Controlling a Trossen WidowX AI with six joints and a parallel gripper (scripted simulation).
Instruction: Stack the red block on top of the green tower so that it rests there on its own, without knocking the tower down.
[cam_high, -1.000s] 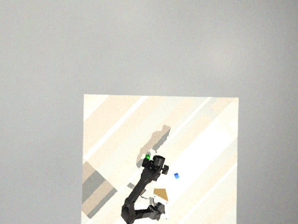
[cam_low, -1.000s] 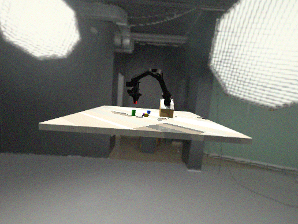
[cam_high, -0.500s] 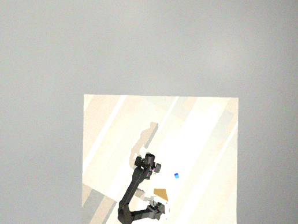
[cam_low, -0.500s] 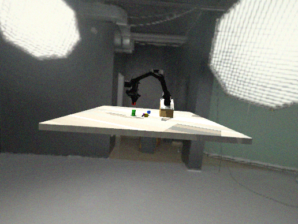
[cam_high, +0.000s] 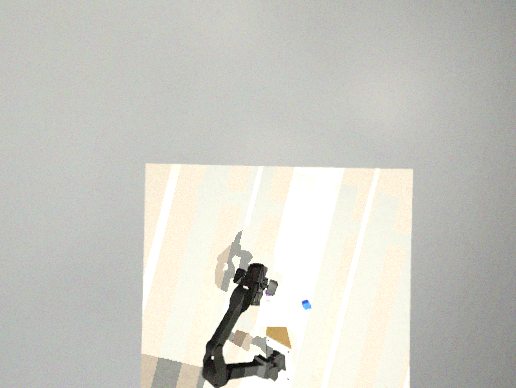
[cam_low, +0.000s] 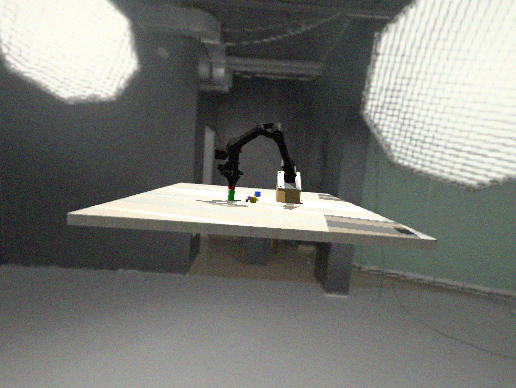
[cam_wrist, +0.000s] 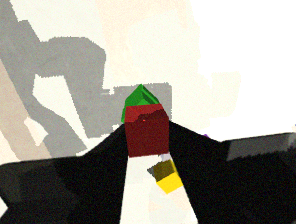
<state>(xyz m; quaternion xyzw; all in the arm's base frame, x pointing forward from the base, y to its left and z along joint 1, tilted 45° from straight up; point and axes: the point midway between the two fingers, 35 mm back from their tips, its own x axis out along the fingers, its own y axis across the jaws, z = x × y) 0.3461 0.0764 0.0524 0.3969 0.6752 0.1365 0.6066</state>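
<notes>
Right now my gripper tip is 1 cm below the red block. The rest, counted from my gripper tip: purple block 11 cm behind, 6 cm to the right, 6 cm below; then blue block 24 cm to the right, 17 cm behind, 6 cm below; then yellow block 13 cm behind, 6 cm below, 1 cm to the left.
</notes>
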